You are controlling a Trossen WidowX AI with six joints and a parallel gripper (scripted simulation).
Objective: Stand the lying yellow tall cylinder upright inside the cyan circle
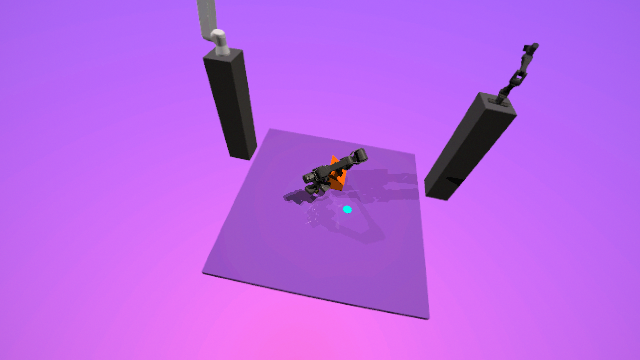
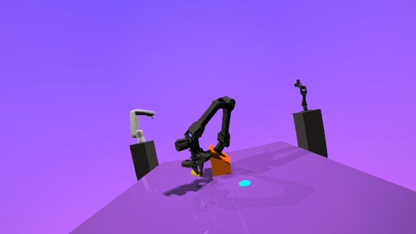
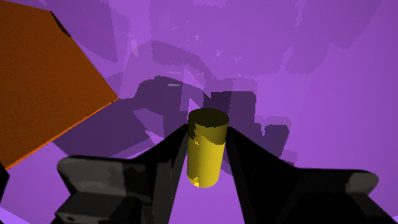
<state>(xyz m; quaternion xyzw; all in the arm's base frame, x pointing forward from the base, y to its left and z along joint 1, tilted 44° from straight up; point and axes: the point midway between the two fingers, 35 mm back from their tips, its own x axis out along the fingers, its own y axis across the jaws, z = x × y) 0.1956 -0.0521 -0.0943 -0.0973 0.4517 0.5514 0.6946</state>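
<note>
The cyan circle lies 5 cm ahead of my gripper tip, 24 cm to the left of it and 7 cm below it. From my gripper tip the other things lie so: yellow tall cylinder 1 cm behind, 2 cm to the right.
</note>
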